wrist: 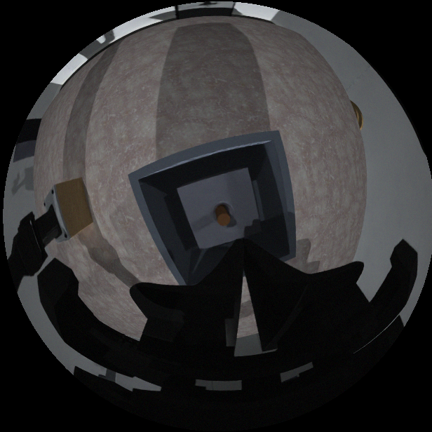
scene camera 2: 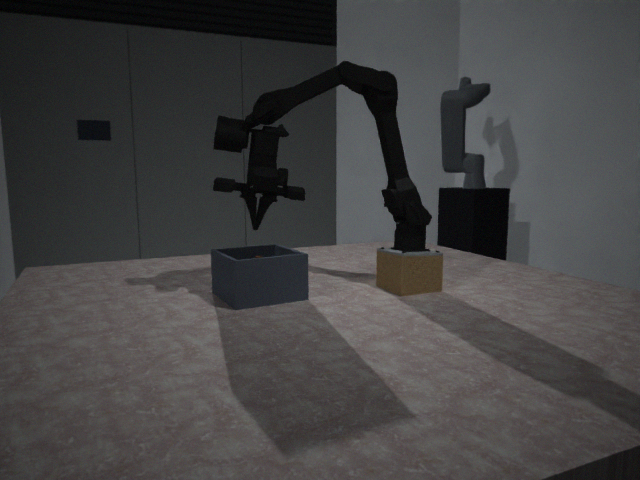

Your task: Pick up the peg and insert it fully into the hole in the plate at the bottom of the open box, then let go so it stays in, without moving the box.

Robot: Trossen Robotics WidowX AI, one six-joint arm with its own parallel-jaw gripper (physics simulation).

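Places are measured from the arm's base along level axes (x up, y ahead, z left), in metres.
Pixels of known places: gripper, fingertip midpoint: (scene camera 2: 255, 229); arm's base at its link origin: (scene camera 2: 410, 250).
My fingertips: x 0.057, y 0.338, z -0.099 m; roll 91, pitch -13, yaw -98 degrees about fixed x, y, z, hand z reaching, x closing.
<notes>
For each thing: its top centre in the pictures, then the offset to it from my fingertips. Level surfaces: height alone.
- blue-grey open box at its top centre: (scene camera 2: 257, 251) dx -0.047, dy -0.005, dz -0.001 m
- peg at its top centre: (scene camera 2: 258, 256) dx -0.057, dy -0.006, dz -0.001 m
- table's at its surface level: dx -0.145 m
The blue-grey open box (scene camera 2: 266, 281) (wrist: 287, 195) stands on the table. A pale plate (wrist: 200, 200) lies at its bottom. The orange-brown peg (wrist: 223, 216) stands in the hole near the plate's middle, nearly upright; how deep it sits is hard to tell. In the scene view a bit of the peg (scene camera 2: 258, 256) shows just inside the box's rim. My gripper (scene camera 2: 255, 228) (wrist: 241, 244) is shut with nothing between its fingertips. It points down and hangs above the box, clear of the rim and apart from the peg.
The arm's base stands on a tan block (scene camera 2: 409, 272) (wrist: 73, 207) to the right of the box in the scene view. The box walls surround the plate and peg. The table's (scene camera 2: 155, 382) front edge shows at the lower right. A black pedestal (scene camera 2: 473, 222) with a grey arm-like shape stands behind.
</notes>
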